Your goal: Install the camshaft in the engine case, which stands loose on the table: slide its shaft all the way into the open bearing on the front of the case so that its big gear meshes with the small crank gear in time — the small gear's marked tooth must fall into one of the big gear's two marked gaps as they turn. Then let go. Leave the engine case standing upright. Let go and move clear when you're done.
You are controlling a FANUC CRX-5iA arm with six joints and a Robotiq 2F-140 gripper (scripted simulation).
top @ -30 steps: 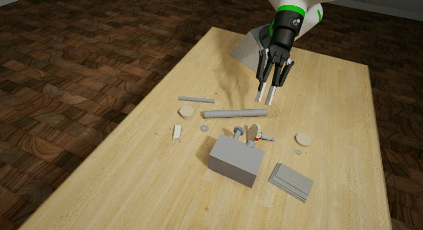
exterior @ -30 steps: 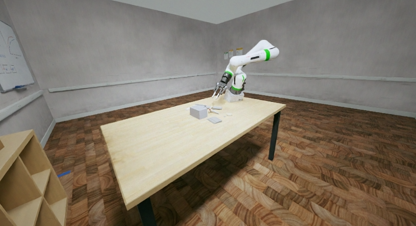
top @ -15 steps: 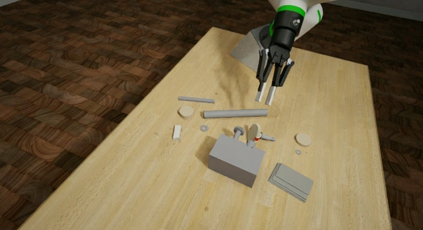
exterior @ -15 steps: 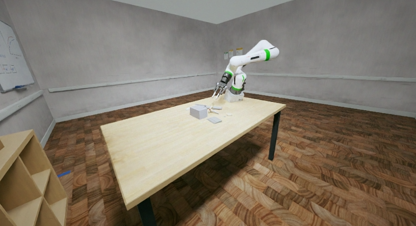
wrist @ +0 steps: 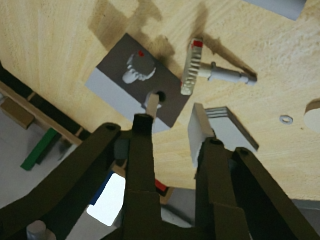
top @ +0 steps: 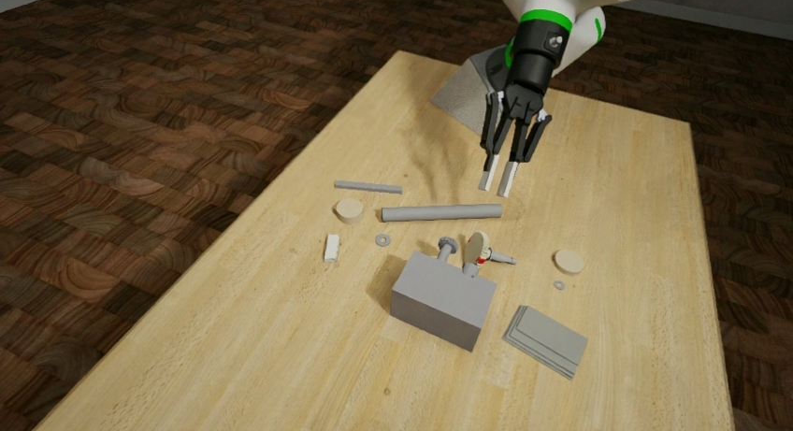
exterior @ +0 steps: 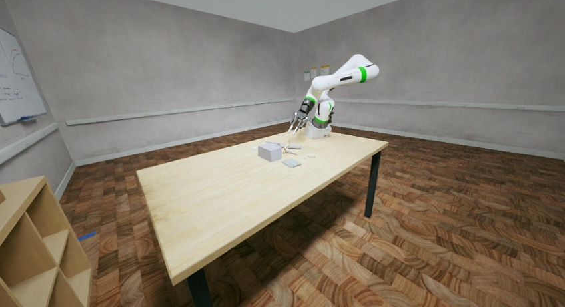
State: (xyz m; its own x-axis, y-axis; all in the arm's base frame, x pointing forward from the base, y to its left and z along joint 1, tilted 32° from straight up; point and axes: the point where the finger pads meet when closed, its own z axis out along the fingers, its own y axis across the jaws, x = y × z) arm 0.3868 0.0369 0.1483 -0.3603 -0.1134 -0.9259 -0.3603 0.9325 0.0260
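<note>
Right now the small crank gear is 120 mm ahead of my hand, 100 mm below it and 30 mm to the right of it. The rest, counted from my hand: grey plate 190 mm to the left, 160 mm ahead, 150 mm below; then long grey rod 140 mm below, 90 mm to the right, 10 mm ahead; then tan disc 180 mm to the left, 150 mm below, 20 mm behind.
</note>
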